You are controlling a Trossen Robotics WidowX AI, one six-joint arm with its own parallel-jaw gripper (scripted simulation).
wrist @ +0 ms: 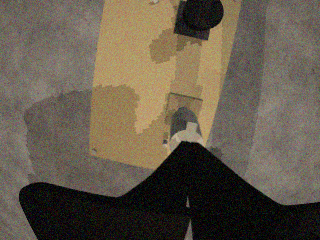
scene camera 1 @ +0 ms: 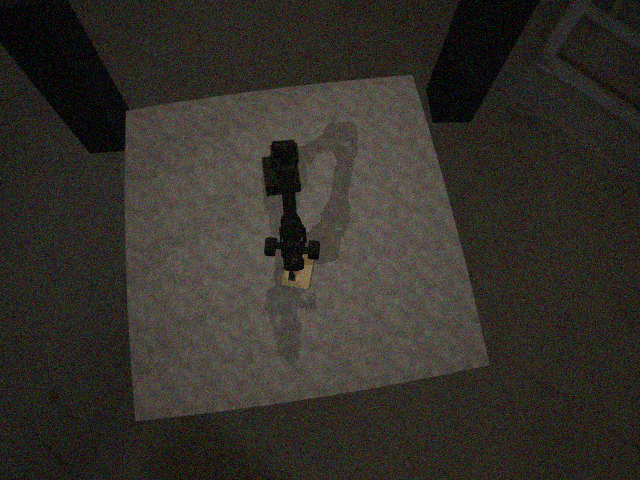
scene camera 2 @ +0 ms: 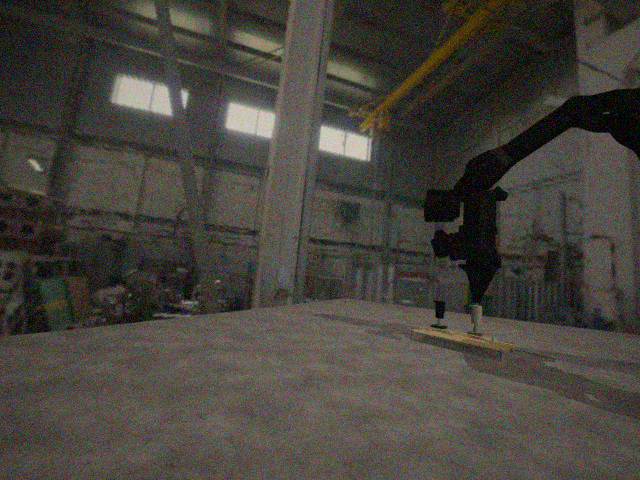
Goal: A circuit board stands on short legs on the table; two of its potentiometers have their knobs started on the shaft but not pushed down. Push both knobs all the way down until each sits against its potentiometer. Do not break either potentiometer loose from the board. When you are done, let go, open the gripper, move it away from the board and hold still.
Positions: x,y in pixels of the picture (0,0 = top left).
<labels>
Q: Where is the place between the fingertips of the gripper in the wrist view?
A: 188,150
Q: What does the gripper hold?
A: Nothing.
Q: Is the gripper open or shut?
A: Shut.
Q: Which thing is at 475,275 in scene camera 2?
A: The gripper.
</labels>
